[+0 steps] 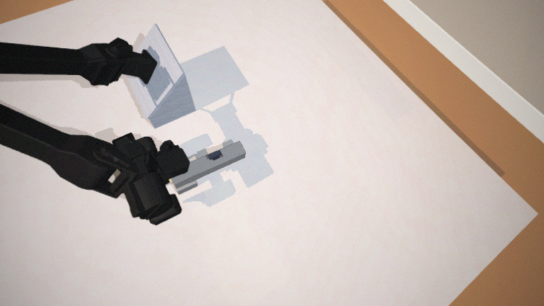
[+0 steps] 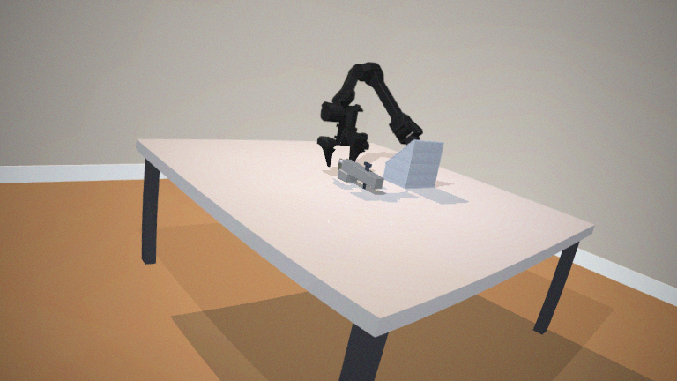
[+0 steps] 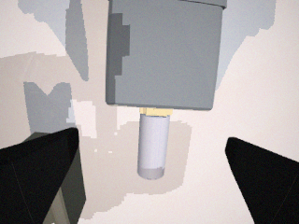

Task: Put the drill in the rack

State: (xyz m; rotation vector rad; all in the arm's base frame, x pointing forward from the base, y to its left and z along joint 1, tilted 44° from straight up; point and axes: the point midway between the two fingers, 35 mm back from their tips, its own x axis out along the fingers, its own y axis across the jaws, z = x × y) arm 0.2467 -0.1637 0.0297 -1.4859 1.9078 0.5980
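Now: gripper tip 60 mm to the right of the pale grey drill, 20 mm below it and 10 mm short of it. From my gripper tip the other things lie so: grey block: 110 mm to the left, 20 mm ahead, 10 mm above; then dark blue key: 140 mm to the left, 30 mm ahead, 20 mm above; then olive-grey rack: 90 mm behind, 30 mm to the right, 10 mm below.
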